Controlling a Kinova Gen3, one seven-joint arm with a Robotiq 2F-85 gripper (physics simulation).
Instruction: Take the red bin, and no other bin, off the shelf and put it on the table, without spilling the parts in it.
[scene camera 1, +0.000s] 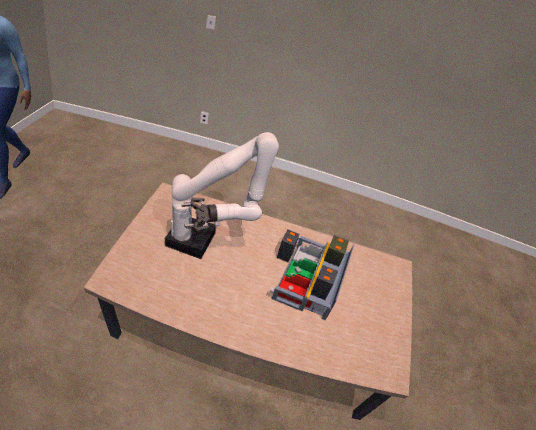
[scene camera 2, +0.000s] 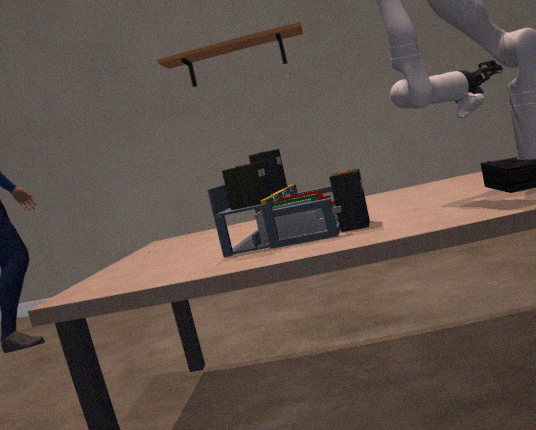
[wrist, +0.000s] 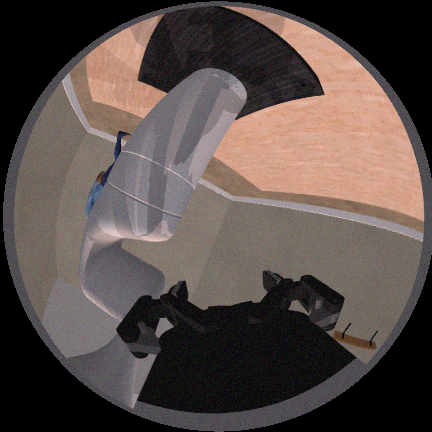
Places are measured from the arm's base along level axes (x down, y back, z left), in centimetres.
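Pixels of known places: gripper, fingertip midpoint: (scene camera 1: 183, 215) (scene camera 2: 491, 79) (wrist: 224, 284); arm's base, origin of the base link: (scene camera 1: 182, 234) (scene camera 2: 534, 157) (wrist: 214, 91).
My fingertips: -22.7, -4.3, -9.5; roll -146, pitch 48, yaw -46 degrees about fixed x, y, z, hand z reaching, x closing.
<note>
For each thing: its top centre in the pictures, then the offset to it from my fingertips, as dx, dy, dz. Level surfaces: height alone.
- red bin, middle of its top: (scene camera 2: 307, 194) (scene camera 1: 300, 284) +20.3, -57.1, +1.0
- green bin, middle of its top: (scene camera 2: 300, 199) (scene camera 1: 307, 268) +20.3, -58.6, +12.1
- grey bin, middle of its top: (scene camera 2: 293, 204) (scene camera 1: 314, 252) +20.3, -59.7, +23.2
- table, its level: dx +28.4
- black box, middle of its top: (scene camera 2: 344, 171) (scene camera 1: 290, 236) +15.2, -46.4, +23.9
- olive box, middle of its top: (scene camera 2: 243, 164) (scene camera 1: 339, 243) +8.5, -69.5, +22.2
- dark box, middle of its top: (scene camera 2: 263, 151) (scene camera 1: 328, 274) +6.0, -66.5, -0.7
- yellow bar, middle of its top: (scene camera 1: 319, 268) +17.2, -63.6, +11.5
The red bin (scene camera 1: 300, 283) (scene camera 2: 319, 193) sits in the near end of the grey shelf (scene camera 1: 326, 313) (scene camera 2: 223, 235) in scene camera 1, with a small light part visible inside. A green bin (scene camera 1: 306, 265) (scene camera 2: 295, 201) is beside it, and a grey bin (scene camera 1: 309, 254) (scene camera 2: 300, 223) is at the other end. The shelf stands on the table (scene camera 1: 210, 305) (scene camera 2: 165, 265). My gripper (scene camera 1: 188, 215) (scene camera 2: 492, 68) (wrist: 224, 284) is open and empty, raised near the arm's own base, well away from the shelf, with its fingers pointing away from the bins.
A black box (scene camera 1: 287, 247) (scene camera 2: 350, 200) stands on the table beside the shelf. An olive box (scene camera 1: 336, 252) (scene camera 2: 240, 187) and another dark box (scene camera 1: 324, 284) (scene camera 2: 272, 167) stand on the shelf, behind a yellow bar (scene camera 1: 318, 270). A person (scene camera 1: 9, 65) (scene camera 2: 11, 250) stands beyond the table.
</note>
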